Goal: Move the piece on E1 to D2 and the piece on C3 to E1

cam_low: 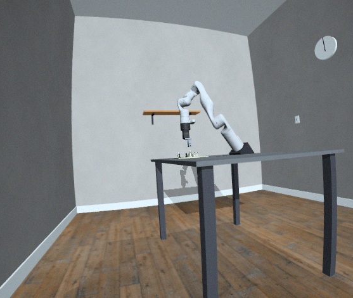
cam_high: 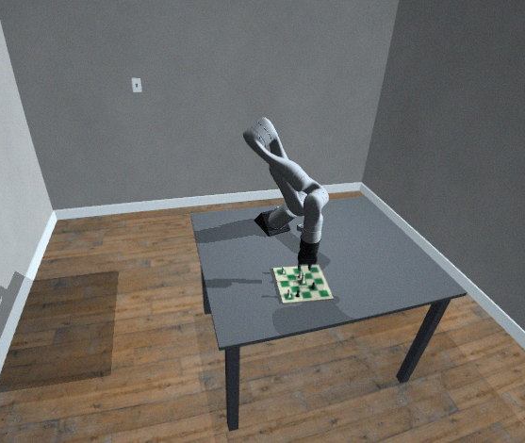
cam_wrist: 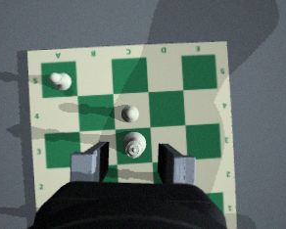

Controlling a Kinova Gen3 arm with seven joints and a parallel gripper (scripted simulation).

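My gripper is now 7 cm above the white piece. The rest, counted from my hand: chessboard: 10 cm below.
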